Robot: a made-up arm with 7 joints. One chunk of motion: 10 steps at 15 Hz.
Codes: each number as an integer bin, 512 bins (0 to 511) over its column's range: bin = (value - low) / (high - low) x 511, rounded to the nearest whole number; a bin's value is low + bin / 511 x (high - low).
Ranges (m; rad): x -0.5..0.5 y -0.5..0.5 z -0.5..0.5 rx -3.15..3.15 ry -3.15..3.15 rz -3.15..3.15
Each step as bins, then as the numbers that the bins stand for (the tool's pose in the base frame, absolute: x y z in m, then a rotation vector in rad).
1 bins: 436 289 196 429 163 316
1 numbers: 0.3532 0.0656 -0.1164 2.1390 -1.1404 0.7459
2 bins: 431 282 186 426 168 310
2 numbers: 0.3434 0.0519 -0.1360 2.1021 -1.0788 0.6719
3 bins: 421 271 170 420 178 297
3 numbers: 0.3239 0.0303 -0.1673 2.0281 -0.9555 0.5116
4 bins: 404 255 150 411 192 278
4 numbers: 0.2906 -0.0010 -0.2065 1.9171 -0.7829 0.2774
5 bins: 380 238 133 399 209 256
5 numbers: 0.2436 -0.0342 -0.2397 1.7692 -0.5733 0.0062
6 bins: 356 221 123 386 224 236
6 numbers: 0.1967 -0.0675 -0.2593 1.6089 -0.3884 -0.2404
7 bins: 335 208 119 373 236 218
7 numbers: 0.1556 -0.0930 -0.2671 1.4486 -0.2404 -0.4623
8 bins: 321 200 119 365 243 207
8 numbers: 0.1282 -0.1086 -0.2671 1.3500 -0.1541 -0.5979
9 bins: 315 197 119 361 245 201
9 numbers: 0.1164 -0.1145 -0.2671 1.3007 -0.1295 -0.6719
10 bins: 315 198 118 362 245 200
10 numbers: 0.1164 -0.1125 -0.2691 1.3130 -0.1295 -0.6842
